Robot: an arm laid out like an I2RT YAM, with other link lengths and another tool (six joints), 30 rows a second.
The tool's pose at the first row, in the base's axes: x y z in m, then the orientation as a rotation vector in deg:
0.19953, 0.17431, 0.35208, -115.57, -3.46, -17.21
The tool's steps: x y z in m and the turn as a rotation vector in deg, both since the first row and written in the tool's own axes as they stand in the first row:
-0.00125, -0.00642, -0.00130, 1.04, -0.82, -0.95
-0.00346, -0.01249, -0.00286, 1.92, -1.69, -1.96
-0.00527, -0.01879, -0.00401, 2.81, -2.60, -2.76
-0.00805, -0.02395, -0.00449, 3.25, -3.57, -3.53
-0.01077, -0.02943, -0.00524, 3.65, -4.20, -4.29
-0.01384, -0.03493, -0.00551, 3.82, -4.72, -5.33
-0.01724, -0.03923, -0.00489, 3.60, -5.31, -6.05
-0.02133, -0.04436, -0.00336, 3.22, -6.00, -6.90
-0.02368, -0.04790, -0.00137, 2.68, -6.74, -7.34
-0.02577, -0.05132, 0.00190, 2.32, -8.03, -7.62
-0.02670, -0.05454, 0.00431, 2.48, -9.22, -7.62
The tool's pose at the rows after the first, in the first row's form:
0.19696, 0.17616, 0.35795, -114.69, -5.07, -16.90
0.19348, 0.17771, 0.36339, -113.96, -6.75, -16.59
0.19043, 0.17969, 0.36896, -113.21, -8.23, -16.10
0.18675, 0.18184, 0.37302, -112.91, -9.66, -15.58
0.18303, 0.18389, 0.37749, -112.59, -10.86, -15.39
0.17905, 0.18640, 0.38169, -112.48, -12.25, -15.50
0.17513, 0.18919, 0.38438, -112.76, -13.31, -15.37
0.17057, 0.19323, 0.38725, -113.21, -14.55, -15.24
0.16805, 0.19680, 0.38896, -113.82, -15.40, -14.81
0.16604, 0.20144, 0.39008, -114.32, -16.45, -13.71
0.16502, 0.20511, 0.39166, -114.28, -17.21, -12.49

